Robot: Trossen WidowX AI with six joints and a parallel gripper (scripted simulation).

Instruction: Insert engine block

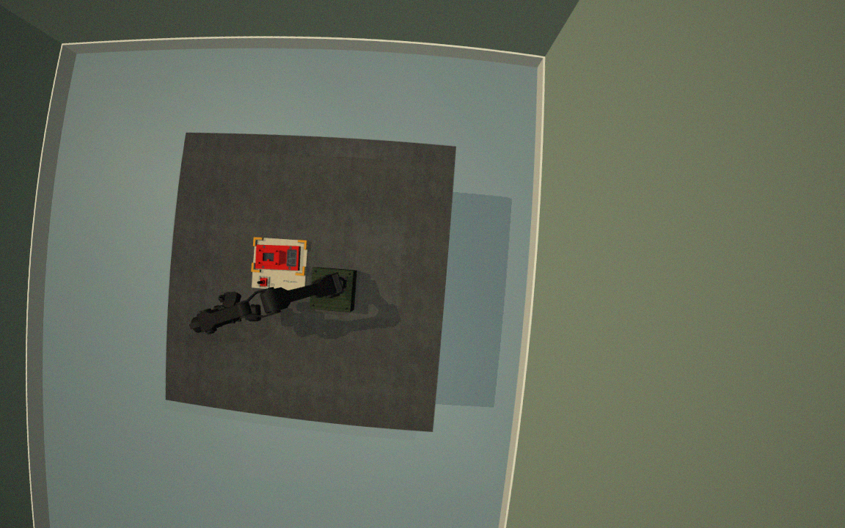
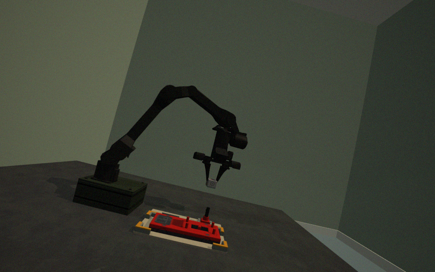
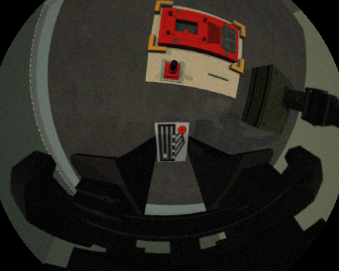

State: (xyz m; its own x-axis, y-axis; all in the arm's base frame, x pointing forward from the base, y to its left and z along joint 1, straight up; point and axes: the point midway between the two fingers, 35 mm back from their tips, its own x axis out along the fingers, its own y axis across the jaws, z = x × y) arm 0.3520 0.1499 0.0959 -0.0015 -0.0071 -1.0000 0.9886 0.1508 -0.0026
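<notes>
The beige base plate lies 210 mm to the right of my gripper tip, 120 mm below it and 50 mm behind it. The rest, counted from my gripper tip: grey engine block (10 mm below); black post (110 mm to the right, 100 mm below).
</notes>
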